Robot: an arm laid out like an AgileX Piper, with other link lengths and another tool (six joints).
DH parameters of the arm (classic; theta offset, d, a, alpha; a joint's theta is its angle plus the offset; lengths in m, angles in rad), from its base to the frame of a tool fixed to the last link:
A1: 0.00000 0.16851 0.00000 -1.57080
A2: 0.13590 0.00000 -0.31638 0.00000
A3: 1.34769 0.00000 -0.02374 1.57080
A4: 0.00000 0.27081 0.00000 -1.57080
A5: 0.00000 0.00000 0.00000 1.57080
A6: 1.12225 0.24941 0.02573 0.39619
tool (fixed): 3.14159 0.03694 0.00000 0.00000
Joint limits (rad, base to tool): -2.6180..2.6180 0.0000..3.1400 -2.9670..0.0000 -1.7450..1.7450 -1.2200..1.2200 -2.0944..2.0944
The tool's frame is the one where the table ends.
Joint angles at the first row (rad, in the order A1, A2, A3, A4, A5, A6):
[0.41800, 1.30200, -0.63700, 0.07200, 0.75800, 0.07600]
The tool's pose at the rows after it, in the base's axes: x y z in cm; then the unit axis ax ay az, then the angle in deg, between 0 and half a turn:
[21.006 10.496 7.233 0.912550 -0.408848 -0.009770 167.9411]
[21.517 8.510 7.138 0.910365 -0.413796 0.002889 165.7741]
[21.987 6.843 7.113 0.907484 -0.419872 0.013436 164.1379]
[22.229 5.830 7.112 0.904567 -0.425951 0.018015 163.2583]
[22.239 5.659 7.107 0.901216 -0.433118 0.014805 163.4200]
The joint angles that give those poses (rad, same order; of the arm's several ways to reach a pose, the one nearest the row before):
[0.37502, 1.30099, -0.63698, 0.00900, 0.78699, 0.07602]
[0.33798, 1.30100, -0.63700, -0.04500, 0.79499, 0.07598]
[0.30401, 1.30101, -0.63701, -0.08800, 0.79800, 0.07601]
[0.27997, 1.30101, -0.63701, -0.10999, 0.79999, 0.07597]
[0.26703, 1.30098, -0.63700, -0.10401, 0.80102, 0.07603]

